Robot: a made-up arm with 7 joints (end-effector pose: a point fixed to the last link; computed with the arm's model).
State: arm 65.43 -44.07 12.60 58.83 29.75 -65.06 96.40
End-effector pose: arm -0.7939 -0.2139 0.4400 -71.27 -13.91 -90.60
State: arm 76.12 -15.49 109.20 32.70 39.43 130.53 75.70
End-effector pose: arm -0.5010 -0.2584 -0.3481 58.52 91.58 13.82
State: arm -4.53 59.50 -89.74 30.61 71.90 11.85 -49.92
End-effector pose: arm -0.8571 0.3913 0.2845 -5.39 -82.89 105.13
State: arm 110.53 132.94 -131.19 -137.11 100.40 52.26 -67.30
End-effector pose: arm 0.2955 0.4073 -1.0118 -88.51 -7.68 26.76
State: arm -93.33 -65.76 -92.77 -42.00 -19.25 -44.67 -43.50
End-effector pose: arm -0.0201 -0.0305 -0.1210 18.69 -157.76 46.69
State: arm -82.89 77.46 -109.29 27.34 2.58 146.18 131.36
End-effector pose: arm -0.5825 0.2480 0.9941 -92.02 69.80 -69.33
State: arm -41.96 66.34 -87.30 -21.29 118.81 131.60 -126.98
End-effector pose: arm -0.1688 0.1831 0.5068 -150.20 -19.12 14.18
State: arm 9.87 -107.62 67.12 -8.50 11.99 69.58 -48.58
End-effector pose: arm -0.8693 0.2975 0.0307 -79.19 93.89 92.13
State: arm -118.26 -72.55 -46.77 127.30 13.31 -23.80 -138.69
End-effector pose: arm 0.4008 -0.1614 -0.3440 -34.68 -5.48 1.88
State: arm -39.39 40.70 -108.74 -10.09 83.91 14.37 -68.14
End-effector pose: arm -0.4683 0.5458 0.7541 27.77 10.96 119.74
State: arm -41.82 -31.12 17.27 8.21 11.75 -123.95 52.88
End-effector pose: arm 0.5202 0.1609 0.7505 -21.58 -22.08 77.14
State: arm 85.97 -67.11 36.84 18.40 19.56 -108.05 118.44
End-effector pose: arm -0.8680 -0.2243 -0.1577 -85.65 -78.15 -120.29
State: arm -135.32 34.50 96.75 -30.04 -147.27 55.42 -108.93
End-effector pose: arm -0.1057 0.2775 0.1849 -15.01 -116.62 22.00
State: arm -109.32 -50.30 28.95 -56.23 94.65 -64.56 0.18
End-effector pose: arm 0.6931 -0.2157 0.7559 -3.12 -8.70 46.37
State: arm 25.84 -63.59 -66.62 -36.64 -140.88 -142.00 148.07
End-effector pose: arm 0.0002 0.0886 -0.0066 -13.03 9.79 15.49
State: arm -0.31 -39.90 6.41 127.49 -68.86 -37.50 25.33
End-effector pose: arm -0.2604 -0.2009 0.3729 71.96 8.80 -104.81
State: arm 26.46 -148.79 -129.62 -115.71 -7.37 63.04 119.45
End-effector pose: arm -0.4103 -0.8851 -0.2101 -42.51 86.65 86.91
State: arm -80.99 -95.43 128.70 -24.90 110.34 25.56 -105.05
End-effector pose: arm -0.4391 0.0946 0.4091 -3.83 -150.64 73.67
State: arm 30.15 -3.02 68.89 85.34 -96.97 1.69 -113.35
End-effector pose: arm -0.0733 -0.0581 0.1275 -89.64 -65.53 68.02
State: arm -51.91 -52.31 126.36 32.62 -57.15 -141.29 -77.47
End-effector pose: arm -0.2819 -0.6405 0.4868 -104.53 84.96 -116.55
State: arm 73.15 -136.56 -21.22 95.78 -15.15 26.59 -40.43
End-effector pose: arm -0.6505 -0.2583 -0.0248 -28.11 -16.23 97.49
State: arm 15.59 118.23 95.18 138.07 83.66 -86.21 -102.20
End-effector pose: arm -0.3757 1.1115 0.0419 19.82 89.06 37.14
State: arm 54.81 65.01 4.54 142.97 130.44 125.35 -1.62
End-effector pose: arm -0.0604 0.6067 0.0475 -71.71 100.85 30.96
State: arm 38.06 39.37 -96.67 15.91 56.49 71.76 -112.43
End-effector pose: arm -0.6328 0.3669 -0.2623 29.86 -71.68 130.91
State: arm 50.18 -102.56 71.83 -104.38 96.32 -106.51 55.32
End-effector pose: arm -0.3595 0.1314 -0.8938 82.48 41.81 53.70
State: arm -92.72 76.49 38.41 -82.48 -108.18 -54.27 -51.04
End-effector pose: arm 0.0548 0.3115 0.3902 -5.11 -58.11 -101.92
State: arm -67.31 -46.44 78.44 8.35 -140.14 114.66 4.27
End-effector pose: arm 0.0402 -0.5614 0.3711 -40.12 167.23 7.15
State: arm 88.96 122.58 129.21 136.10 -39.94 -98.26 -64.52
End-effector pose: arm 0.4508 0.6153 -0.5248 84.33 62.08 -14.11
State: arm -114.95 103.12 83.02 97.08 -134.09 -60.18 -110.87
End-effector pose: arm 0.3558 0.6806 0.5690 94.86 31.63 68.03
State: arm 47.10 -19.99 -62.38 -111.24 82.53 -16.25 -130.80
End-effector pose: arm -0.4280 0.2476 0.8172 76.39 80.67 92.87
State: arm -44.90 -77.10 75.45 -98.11 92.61 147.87 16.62
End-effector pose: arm -0.6055 -0.0613 0.1223 130.13 -6.03 -68.85
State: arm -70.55 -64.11 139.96 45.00 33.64 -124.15 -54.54
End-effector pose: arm -0.3171 -0.5592 0.7889 61.56 -50.64 -3.65
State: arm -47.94 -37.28 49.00 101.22 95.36 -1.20 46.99
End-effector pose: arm 0.4304 -0.0932 0.7141 -136.04 53.21 -88.57
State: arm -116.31 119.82 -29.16 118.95 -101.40 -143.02 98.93
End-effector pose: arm 0.7582 0.7985 0.4255 82.51 25.94 10.40
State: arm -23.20 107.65 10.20 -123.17 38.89 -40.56 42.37
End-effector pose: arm 0.0850 0.6062 0.9333 -103.77 46.92 -64.02
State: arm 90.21 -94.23 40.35 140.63 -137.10 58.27 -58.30
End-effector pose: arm -0.2882 -0.1234 -0.3945 -68.18 -89.64 -79.39
